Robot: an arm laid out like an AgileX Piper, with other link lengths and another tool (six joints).
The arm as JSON. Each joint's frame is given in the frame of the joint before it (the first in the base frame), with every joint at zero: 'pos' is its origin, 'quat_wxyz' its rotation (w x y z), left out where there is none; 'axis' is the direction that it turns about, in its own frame. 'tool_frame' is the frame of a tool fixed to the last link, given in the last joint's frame.
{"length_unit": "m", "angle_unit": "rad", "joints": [
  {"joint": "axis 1", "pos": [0.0, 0.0, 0.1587], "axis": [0.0, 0.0, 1.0]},
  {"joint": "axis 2", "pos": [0.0, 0.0, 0.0], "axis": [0.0, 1.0, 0.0]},
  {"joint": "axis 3", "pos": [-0.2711, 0.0, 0.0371], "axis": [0.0, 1.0, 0.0]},
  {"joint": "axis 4", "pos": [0.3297, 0.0, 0.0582], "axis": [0.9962, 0.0, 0.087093]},
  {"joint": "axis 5", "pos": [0.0, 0.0, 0.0], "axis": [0.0, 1.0, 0.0]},
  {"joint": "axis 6", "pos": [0.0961, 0.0, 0.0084], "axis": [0.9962, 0.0, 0.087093]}
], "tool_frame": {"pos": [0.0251, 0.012, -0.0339], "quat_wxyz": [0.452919, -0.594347, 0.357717, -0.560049]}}
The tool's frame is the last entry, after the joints.
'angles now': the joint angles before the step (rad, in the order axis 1, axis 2, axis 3, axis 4, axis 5, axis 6). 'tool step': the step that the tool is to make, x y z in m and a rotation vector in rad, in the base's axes. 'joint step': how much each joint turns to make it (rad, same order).
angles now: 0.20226, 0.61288, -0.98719, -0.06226, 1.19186, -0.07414
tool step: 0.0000, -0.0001, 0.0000, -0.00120, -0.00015, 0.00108
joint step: -0.00045, -0.00001, -0.00002, 0.00036, 0.00001, -0.00206
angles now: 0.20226, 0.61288, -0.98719, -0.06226, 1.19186, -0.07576
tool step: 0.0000, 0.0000, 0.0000, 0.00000, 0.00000, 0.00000
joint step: 0.00000, 0.00000, 0.00000, 0.00000, 0.00000, 0.00000
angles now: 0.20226, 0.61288, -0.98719, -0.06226, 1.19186, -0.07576
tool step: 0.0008, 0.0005, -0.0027, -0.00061, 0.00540, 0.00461
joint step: -0.00019, 0.00014, 0.00819, 0.00412, -0.00316, -0.00421
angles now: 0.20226, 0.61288, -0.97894, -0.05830, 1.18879, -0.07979
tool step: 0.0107, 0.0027, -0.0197, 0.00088, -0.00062, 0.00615
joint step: 0.00028, -0.00006, 0.06752, 0.00360, -0.06842, -0.00132
